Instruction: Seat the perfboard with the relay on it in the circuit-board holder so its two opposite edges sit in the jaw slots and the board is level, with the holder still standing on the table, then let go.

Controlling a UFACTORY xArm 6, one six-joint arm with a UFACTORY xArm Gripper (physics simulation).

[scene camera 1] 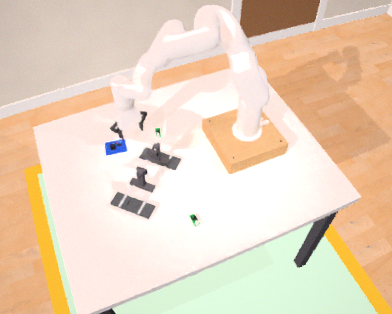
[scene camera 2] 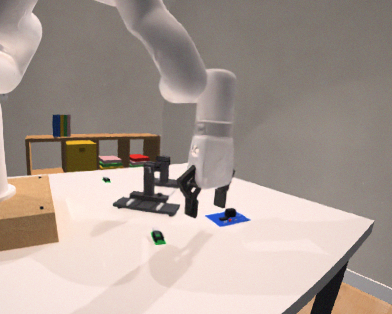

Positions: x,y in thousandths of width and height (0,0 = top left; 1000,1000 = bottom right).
Scene:
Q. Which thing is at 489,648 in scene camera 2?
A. The gripper.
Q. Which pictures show the dark circuit-board holder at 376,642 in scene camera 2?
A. Scene camera 1 and scene camera 2: all of them.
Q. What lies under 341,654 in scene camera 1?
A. A dark circuit-board holder.

